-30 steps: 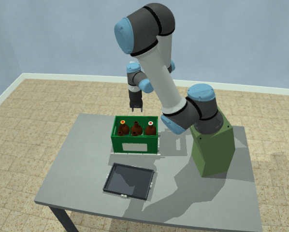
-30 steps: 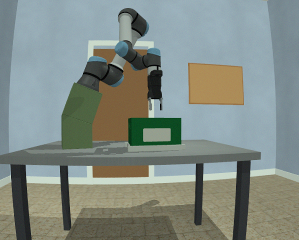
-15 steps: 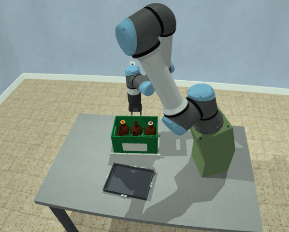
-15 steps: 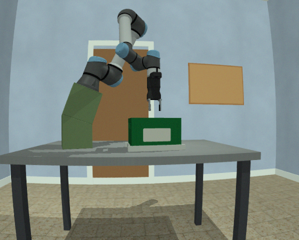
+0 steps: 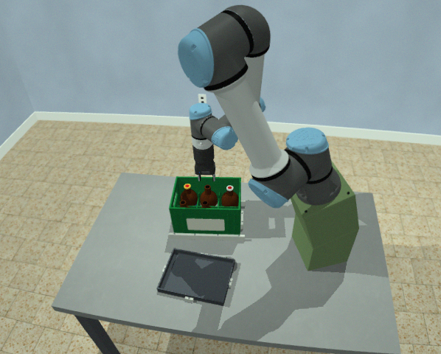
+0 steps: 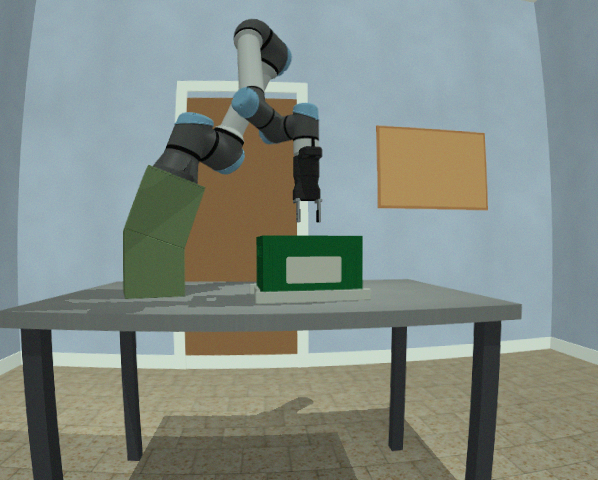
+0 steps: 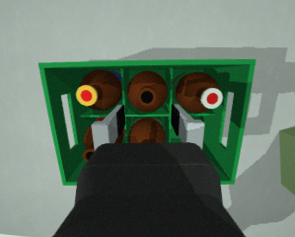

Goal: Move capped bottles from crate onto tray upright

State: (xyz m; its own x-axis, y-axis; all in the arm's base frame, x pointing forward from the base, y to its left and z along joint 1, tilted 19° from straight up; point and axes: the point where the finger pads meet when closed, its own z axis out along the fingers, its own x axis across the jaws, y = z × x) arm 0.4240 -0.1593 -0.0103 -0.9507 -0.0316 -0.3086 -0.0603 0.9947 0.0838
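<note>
Now: the green crate 150 mm below my hand and 30 mm to the left of it. Also, from my hand: dark grey tray 320 mm to the left, 220 mm below.
</note>
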